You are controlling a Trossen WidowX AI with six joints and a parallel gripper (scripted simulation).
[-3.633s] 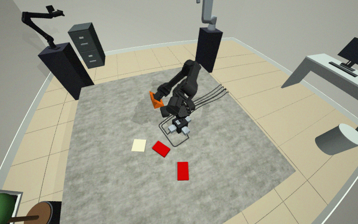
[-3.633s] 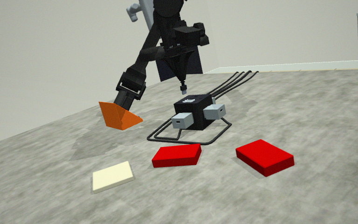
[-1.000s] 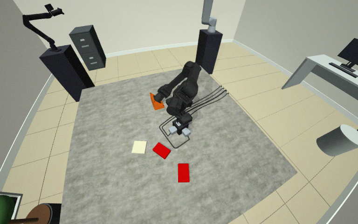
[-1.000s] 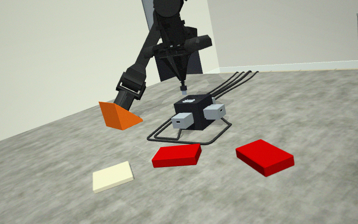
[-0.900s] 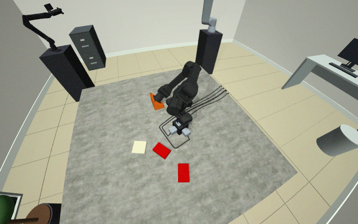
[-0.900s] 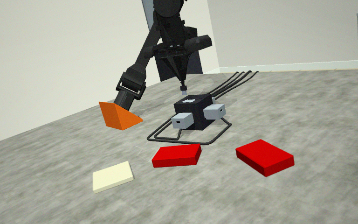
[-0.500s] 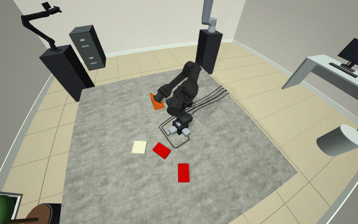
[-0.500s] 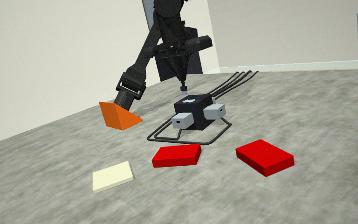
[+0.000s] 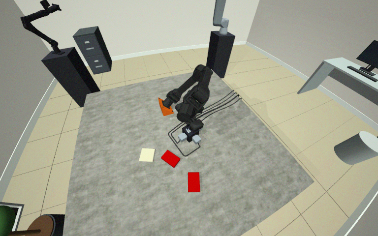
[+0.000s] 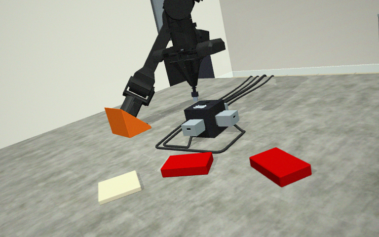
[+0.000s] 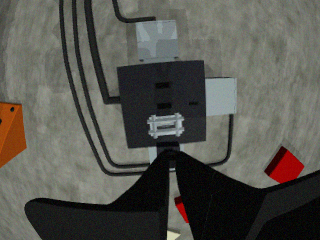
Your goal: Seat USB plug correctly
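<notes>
Right now the black USB plug is 2 cm below my gripper tip. From my gripper tip the other things lie so: USB socket (6 cm below); cream block (27 cm to the right, 13 cm below, 5 cm ahead).
</notes>
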